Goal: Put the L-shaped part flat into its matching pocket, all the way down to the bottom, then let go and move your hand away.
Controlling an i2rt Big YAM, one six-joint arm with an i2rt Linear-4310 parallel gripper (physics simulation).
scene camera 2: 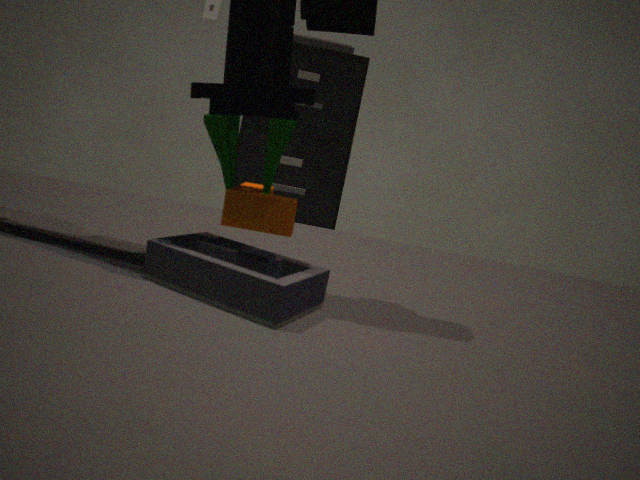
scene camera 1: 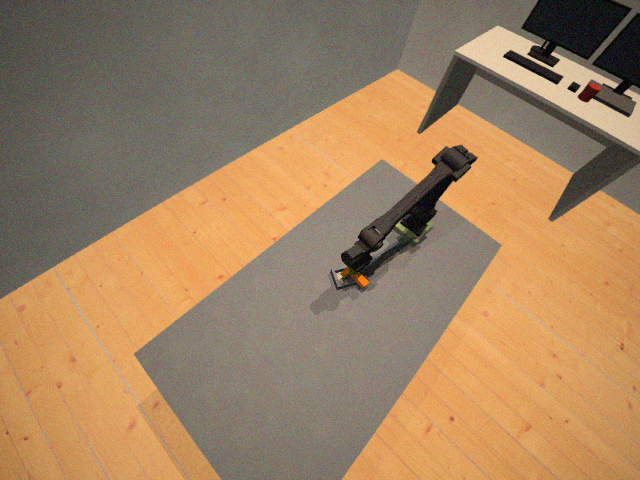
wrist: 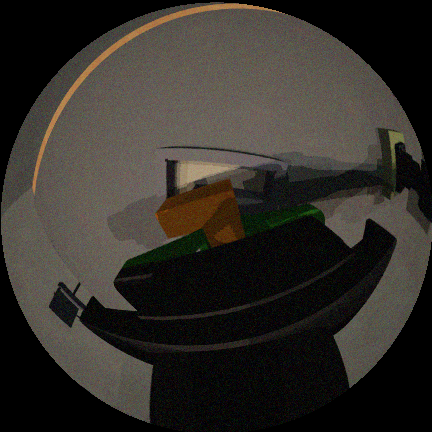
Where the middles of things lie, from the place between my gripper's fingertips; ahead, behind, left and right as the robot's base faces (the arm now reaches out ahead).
Now: the dark grey pocket block (scene camera 2: 270, 289) 10 mm to the right of my hand and 70 mm below it. From my hand the other things lie so: orange L-shaped part (scene camera 2: 245, 206) 10 mm ahead, 20 mm to the left, 10 mm below.
